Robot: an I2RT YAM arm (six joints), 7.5 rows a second.
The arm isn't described. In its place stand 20 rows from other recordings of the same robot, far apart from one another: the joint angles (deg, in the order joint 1, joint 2, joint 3, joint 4, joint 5, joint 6), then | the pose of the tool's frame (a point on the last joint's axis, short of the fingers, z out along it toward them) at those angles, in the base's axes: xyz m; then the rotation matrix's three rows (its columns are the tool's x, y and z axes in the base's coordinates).
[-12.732 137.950 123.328 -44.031 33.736 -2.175] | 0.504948 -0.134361 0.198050; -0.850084 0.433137 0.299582; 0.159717 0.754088 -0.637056; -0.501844 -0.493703 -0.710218
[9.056 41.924 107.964 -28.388 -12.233 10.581] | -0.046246 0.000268 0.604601; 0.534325 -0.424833 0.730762; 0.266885 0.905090 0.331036; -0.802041 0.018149 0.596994
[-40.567 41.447 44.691 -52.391 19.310 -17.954] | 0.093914 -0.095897 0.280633; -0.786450 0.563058 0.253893; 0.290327 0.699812 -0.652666; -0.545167 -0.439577 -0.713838
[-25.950 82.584 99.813 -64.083 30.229 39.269] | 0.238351 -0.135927 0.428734; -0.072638 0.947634 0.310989; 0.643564 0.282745 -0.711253; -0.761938 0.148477 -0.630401
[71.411 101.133 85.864 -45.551 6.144 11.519] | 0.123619 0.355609 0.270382; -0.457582 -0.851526 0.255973; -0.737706 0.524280 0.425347; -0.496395 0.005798 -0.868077
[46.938 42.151 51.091 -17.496 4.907 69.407] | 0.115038 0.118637 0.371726; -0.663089 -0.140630 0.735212; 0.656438 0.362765 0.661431; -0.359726 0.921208 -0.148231
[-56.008 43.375 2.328 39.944 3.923 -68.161] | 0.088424 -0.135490 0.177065; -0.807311 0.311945 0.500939; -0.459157 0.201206 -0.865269; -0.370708 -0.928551 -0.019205
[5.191 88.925 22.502 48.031 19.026 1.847] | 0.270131 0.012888 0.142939; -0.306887 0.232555 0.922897; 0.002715 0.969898 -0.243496; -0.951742 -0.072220 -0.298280
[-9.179 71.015 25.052 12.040 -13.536 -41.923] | 0.235963 -0.029688 0.168107; -0.385436 -0.395358 0.833745; -0.595716 0.796645 0.102369; -0.704671 -0.457219 -0.542577
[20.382 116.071 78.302 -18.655 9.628 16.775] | 0.402131 0.143056 0.157116; -0.821833 -0.020339 0.569365; -0.001789 0.999450 0.033120; -0.569725 0.026200 -0.821418
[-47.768 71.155 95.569 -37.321 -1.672 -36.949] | 0.161969 -0.176881 0.494772; -0.553378 0.485955 0.676477; -0.284335 0.653167 -0.701803; -0.782897 -0.580708 -0.223274
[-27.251 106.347 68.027 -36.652 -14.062 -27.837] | 0.316773 -0.153426 0.157169; -0.940501 -0.057690 0.334859; -0.025106 0.994586 0.100835; -0.338863 0.086429 -0.936857
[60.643 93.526 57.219 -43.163 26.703 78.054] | 0.155396 0.243638 0.176265; -0.822143 0.318721 0.471697; 0.321134 0.943816 -0.078007; -0.470058 0.087345 -0.878303
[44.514 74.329 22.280 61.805 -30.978 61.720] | 0.165197 0.188116 0.229108; -0.790639 -0.562569 0.241674; 0.281495 0.016541 0.959420; -0.543738 0.826585 0.145283
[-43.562 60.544 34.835 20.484 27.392 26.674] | 0.164160 -0.178723 0.281537; 0.364750 0.873044 0.323654; 0.203163 0.264602 -0.942714; -0.908671 0.409609 -0.080857
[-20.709 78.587 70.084 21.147 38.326 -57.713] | 0.290014 -0.133241 0.417706; -0.603639 0.623611 0.496719; -0.480804 0.212237 -0.850754; -0.635961 -0.752373 0.171720
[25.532 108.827 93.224 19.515 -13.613 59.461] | 0.416566 0.208263 0.362677; -0.512008 -0.373542 0.773507; 0.683114 0.368870 0.630309; -0.520771 0.851118 0.066308
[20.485 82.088 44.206 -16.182 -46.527 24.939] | 0.245457 0.119279 0.192159; -0.957501 -0.260281 0.124281; -0.048023 0.568737 0.821117; -0.284404 0.780251 -0.557065
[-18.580 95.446 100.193 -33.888 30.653 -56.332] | 0.350270 -0.136891 0.405431; -0.835314 0.001804 0.549770; -0.474551 0.502534 -0.722676; -0.277582 -0.864555 -0.418918
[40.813 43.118 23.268 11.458 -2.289 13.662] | 0.140228 0.122976 0.251198; -0.268647 -0.637562 0.722041; 0.079831 0.732282 0.676307; -0.959925 0.239329 -0.145828
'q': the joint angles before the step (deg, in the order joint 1, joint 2, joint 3, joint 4, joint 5, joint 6). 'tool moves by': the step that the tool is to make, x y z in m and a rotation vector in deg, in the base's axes. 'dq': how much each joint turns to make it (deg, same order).
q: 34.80, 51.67, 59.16, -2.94, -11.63, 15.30
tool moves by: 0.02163, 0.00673, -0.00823, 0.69, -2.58, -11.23
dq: 0.01, 3.69, -1.77, 7.77, 11.09, -2.03
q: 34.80, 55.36, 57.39, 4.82, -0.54, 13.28
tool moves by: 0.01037, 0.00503, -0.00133, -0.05, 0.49, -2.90
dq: 0.01, 2.47, 0.88, 1.16, 2.91, -0.10
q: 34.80, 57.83, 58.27, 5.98, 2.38, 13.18
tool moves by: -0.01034, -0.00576, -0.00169, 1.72, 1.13, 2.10
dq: 0.01, -2.71, -1.49, -1.23, -1.85, 2.28
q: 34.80, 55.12, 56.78, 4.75, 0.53, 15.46
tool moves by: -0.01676, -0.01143, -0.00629, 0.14, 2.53, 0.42
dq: 0.00, -4.75, -2.19, -4.57, -0.27, 1.59
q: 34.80, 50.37, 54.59, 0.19, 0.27, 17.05
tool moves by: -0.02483, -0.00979, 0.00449, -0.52, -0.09, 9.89
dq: 0.00, -5.18, -0.10, -5.28, -9.89, 0.27
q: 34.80, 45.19, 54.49, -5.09, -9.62, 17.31
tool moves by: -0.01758, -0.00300, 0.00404, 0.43, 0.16, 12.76
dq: 0.00, -2.64, 0.35, -2.47, -12.68, 1.49
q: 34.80, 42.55, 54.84, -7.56, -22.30, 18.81
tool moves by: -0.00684, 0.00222, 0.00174, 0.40, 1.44, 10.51
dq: 0.01, -0.10, 0.44, -0.45, -10.37, 2.28
